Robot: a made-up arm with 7 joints. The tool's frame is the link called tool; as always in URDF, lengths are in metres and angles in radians. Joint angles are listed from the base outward. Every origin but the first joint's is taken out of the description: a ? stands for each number. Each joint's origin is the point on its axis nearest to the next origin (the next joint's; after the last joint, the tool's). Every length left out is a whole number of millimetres.
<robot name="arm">
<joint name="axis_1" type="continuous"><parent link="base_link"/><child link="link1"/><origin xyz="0.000 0.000 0.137" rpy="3.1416 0.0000 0.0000"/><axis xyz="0 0 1"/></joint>
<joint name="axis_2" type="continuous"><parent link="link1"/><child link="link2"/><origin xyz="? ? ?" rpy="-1.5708 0.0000 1.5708"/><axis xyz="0 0 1"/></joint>
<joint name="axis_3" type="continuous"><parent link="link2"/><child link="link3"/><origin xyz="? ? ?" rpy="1.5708 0.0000 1.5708"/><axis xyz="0 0 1"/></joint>
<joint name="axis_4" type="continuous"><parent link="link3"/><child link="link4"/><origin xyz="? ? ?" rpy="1.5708 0.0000 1.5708"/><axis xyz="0 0 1"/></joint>
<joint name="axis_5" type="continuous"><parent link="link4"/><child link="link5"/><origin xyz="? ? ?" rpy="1.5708 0.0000 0.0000"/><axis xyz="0 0 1"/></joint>
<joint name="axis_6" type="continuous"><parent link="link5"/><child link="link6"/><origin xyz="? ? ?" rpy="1.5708 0.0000 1.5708"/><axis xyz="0 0 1"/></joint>
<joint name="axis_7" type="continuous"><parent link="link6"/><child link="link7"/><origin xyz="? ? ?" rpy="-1.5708 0.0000 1.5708"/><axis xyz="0 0 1"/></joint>
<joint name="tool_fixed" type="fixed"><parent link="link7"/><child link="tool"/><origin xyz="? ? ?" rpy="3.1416 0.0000 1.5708"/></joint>
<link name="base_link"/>
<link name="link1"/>
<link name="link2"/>
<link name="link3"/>
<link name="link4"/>
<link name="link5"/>
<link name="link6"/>
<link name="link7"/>
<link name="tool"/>
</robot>
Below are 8 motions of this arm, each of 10 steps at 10 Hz.
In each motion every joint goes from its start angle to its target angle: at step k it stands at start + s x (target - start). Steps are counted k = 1, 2, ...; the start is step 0. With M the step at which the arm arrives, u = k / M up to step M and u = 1 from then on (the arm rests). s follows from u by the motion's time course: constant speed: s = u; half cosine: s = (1 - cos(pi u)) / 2; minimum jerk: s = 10 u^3 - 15 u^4 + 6 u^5.
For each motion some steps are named. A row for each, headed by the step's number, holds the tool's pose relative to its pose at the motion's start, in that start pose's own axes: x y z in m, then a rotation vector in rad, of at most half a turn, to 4 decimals.
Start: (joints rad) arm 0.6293 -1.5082 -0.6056 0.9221 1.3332 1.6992 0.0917
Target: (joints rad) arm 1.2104 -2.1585 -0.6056 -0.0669 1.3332 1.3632 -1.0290
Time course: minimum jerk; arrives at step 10
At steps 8, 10:
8: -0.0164 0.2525 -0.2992 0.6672 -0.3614 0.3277
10: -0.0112 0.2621 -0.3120 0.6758 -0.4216 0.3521

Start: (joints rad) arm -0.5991 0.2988 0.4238 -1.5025 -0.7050 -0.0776 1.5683
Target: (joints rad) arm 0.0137 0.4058 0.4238 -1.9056 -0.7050 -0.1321 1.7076
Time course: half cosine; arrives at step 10
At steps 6, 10:
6: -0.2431 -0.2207 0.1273 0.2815 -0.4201 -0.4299
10: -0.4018 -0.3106 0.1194 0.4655 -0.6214 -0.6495

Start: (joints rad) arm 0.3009 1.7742 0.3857 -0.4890 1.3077 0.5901 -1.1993
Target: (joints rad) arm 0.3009 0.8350 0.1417 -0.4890 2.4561 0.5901 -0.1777
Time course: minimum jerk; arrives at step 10
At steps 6, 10:
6: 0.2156 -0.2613 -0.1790 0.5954 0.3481 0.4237
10: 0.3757 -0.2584 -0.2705 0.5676 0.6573 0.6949

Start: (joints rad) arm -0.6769 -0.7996 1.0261 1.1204 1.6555 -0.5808 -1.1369
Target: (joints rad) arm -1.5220 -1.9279 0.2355 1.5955 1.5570 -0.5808 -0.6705
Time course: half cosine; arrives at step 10
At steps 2, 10:
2: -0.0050 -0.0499 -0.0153 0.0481 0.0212 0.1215
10: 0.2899 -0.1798 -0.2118 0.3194 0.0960 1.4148

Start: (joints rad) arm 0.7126 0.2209 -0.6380 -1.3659 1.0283 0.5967 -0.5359
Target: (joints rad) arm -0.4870 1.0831 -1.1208 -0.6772 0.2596 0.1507 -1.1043
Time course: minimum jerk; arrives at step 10
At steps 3, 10:
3: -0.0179 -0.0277 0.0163 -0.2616 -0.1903 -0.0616
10: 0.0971 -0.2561 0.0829 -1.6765 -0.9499 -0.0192

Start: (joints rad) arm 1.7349 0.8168 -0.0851 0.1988 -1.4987 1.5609 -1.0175
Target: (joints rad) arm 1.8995 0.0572 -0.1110 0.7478 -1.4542 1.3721 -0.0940
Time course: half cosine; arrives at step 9
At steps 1, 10:
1: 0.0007 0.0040 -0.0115 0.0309 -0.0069 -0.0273
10: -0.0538 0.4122 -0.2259 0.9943 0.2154 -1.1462

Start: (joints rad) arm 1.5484 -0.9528 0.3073 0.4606 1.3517 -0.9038 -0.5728
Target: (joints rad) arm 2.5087 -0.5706 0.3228 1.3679 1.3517 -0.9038 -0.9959
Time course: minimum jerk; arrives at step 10
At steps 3, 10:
3: 0.0340 -0.0079 0.0105 -0.1632 -0.0507 0.0450
10: 0.1477 0.1105 0.0496 -0.7537 -0.0896 -0.0987

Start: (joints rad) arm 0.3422 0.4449 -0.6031 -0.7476 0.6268 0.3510 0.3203
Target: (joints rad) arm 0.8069 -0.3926 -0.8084 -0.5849 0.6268 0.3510 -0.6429
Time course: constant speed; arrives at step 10
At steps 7, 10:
7: 0.1101 0.1777 -0.0380 0.2034 0.4094 1.2369
10: 0.1175 0.2701 -0.0700 0.4277 0.4758 1.7690

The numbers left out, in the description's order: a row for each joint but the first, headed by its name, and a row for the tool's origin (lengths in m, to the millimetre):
axis_2: -0.265 -0.198 0.000
axis_3: 0.149 0.111 0.000
axis_4: 0.008 -0.026 0.000
axis_5: 0.169 -0.001 0.000
axis_6: 0.074 0.122 0.000
axis_7: -0.142 -0.334 0.000
tool: 0.006 0.102 0.000

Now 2 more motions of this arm.
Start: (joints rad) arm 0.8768 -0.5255 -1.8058 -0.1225 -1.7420 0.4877 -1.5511
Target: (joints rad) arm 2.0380 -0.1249 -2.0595 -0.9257 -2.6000 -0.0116 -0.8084
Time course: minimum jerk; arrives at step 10
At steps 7, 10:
7: 0.3892 -0.1386 0.1991 -0.3841 0.5240 -1.1673
10: 0.4071 -0.2244 0.2120 -0.4077 0.5915 -1.2757

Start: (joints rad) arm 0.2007 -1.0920 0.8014 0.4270 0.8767 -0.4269 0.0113
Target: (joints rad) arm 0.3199 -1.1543 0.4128 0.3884 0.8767 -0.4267 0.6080
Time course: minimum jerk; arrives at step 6
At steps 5, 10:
5: -0.0630 -0.0219 -0.0711 0.0937 0.2733 -0.6484
10: -0.0659 -0.0223 -0.0733 0.0943 0.2847 -0.6714

